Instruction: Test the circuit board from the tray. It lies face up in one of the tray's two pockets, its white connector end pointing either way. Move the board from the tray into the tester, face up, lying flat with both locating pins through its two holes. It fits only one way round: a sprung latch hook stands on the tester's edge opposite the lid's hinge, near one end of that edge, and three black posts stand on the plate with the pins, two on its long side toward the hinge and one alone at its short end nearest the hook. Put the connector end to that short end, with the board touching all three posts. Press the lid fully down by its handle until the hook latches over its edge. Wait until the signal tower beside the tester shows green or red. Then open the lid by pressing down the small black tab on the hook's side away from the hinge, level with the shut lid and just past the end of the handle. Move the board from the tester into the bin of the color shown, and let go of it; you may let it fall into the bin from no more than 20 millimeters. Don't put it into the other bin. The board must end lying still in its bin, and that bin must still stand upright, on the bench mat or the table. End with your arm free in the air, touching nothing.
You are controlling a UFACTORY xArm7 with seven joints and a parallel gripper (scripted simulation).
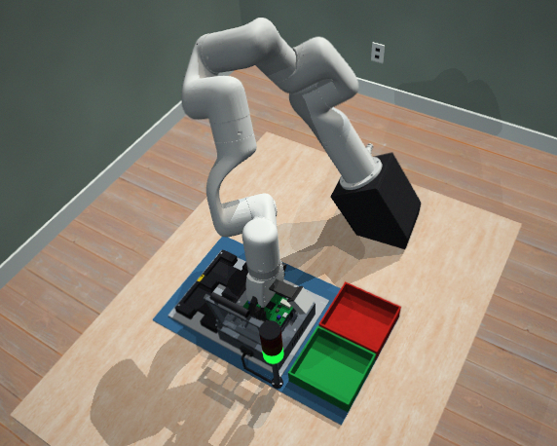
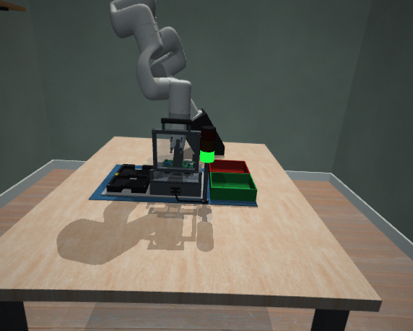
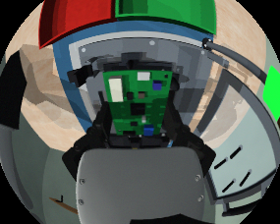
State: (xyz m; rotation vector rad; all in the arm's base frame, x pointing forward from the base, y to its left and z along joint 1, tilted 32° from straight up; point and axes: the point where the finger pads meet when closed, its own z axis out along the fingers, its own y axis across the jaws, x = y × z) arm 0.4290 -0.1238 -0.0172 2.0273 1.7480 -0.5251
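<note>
My gripper is now 20 mm above the tester plate, 10 mm to the right of it and 10 mm short of it. From my hand the other things lie so: green circuit board (10 mm below); clear lid (110 mm ahead, 90 mm above, 20 mm to the right); green bin (190 mm to the left, 80 mm below, 70 mm ahead).
</note>
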